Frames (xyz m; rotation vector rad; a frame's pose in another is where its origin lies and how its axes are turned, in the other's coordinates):
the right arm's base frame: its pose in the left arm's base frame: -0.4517 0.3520 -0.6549 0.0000 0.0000 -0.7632
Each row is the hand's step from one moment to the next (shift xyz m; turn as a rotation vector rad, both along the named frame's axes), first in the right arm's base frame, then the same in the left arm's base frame.
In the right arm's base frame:
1: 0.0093 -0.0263 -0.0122 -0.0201 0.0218 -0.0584
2: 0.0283 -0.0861 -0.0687 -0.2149 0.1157 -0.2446
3: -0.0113 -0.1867 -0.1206 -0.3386 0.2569 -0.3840
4: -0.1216 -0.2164 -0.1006 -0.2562 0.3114 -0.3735
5: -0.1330 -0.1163 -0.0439 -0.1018 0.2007 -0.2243
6: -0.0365 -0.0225 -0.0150 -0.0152 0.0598 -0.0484
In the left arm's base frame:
1: -0.0115 -0.0254 -0.0122 0.0005 0.0296 -0.0584
2: -0.0391 -0.0818 -0.0687 -0.0753 0.2322 -0.2446
3: -0.1372 -0.1271 -0.1206 -0.0671 0.4197 -0.3840
4: -0.2375 -0.0723 -0.1006 0.0301 0.4021 -0.3735
5: -0.1765 0.0079 -0.0439 0.0652 0.2154 -0.2243
6: -0.0419 0.0090 -0.0150 0.0304 0.0537 -0.0484

